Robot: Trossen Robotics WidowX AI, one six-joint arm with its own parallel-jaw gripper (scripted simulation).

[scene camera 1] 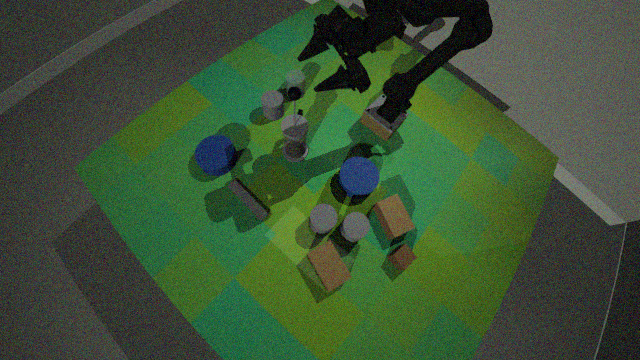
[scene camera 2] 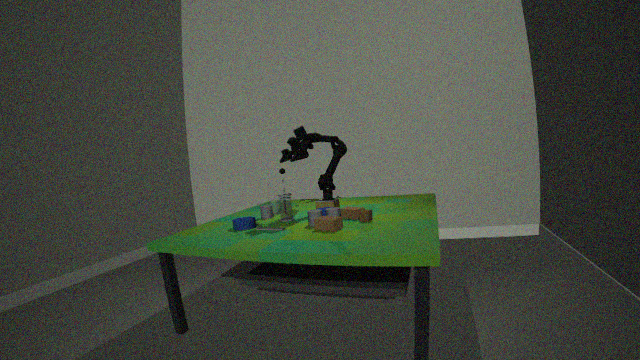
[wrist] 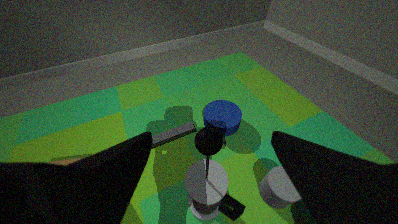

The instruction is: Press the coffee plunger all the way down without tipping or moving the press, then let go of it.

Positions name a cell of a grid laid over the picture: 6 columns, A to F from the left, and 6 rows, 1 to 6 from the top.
Scene:
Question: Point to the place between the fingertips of the gripper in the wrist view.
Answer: At D4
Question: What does the gripper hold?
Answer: Nothing.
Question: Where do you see a coffee press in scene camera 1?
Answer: At C3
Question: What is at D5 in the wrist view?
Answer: A coffee press.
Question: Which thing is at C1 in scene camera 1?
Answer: The gripper.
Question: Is the gripper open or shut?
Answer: Open.

